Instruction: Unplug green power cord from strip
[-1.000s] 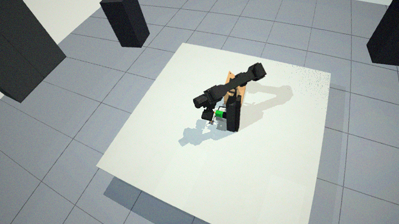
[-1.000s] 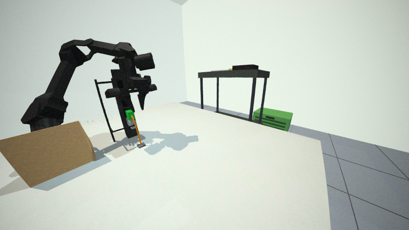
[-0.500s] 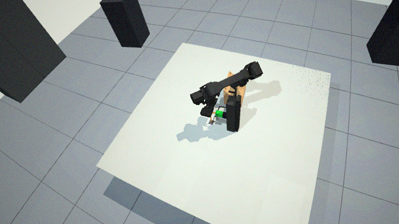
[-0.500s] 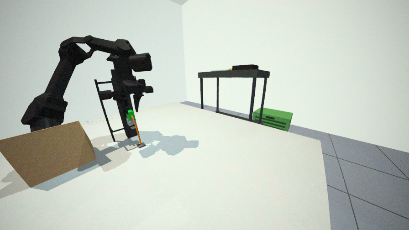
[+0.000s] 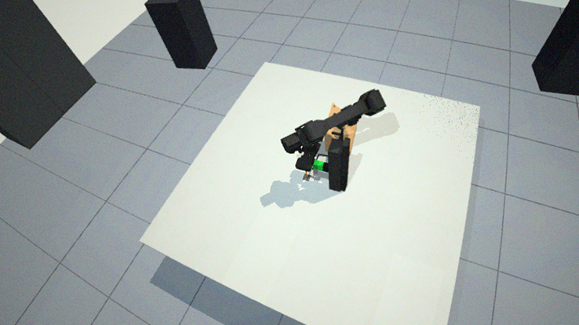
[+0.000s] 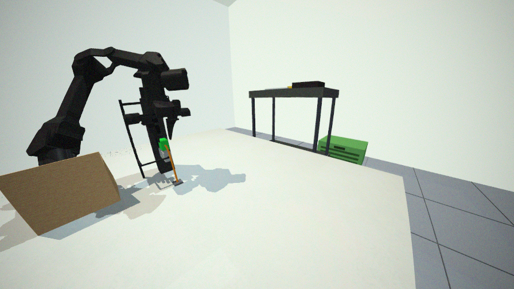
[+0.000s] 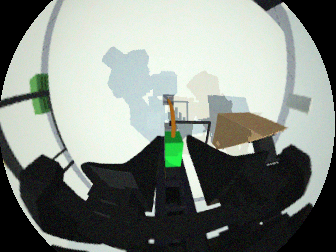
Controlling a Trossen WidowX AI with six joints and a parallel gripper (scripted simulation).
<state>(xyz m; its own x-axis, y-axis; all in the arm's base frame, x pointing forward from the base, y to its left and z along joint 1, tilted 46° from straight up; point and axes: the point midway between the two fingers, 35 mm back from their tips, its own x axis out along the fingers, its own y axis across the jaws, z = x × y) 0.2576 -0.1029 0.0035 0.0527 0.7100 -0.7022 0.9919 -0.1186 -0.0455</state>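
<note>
The green plug lies 5 cm to the left of my gripper tip and 1 cm below it. The rest, counted from my gripper tip: grey piece (15 cm below, 3 cm to the right, 1 cm behind).
</note>
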